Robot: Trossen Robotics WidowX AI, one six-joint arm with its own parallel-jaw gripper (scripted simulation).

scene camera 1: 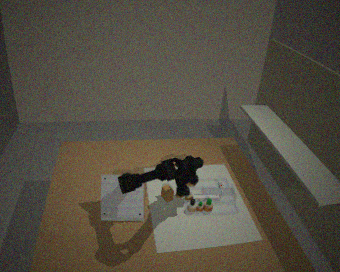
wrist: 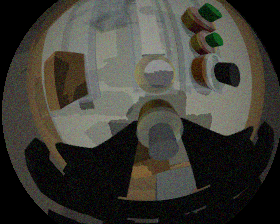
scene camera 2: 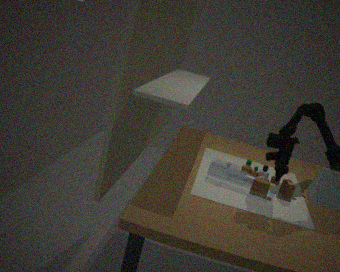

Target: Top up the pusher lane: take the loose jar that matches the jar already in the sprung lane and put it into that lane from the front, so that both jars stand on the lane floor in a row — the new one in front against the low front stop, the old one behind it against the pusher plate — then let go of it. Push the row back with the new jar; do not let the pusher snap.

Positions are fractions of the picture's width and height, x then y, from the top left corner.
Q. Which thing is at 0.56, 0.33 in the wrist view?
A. A pale-lidded jar.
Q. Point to a brown box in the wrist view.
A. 0.23, 0.33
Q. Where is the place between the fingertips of my gripper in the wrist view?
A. At 0.57, 0.55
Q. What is my gripper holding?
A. A pale-lidded jar.
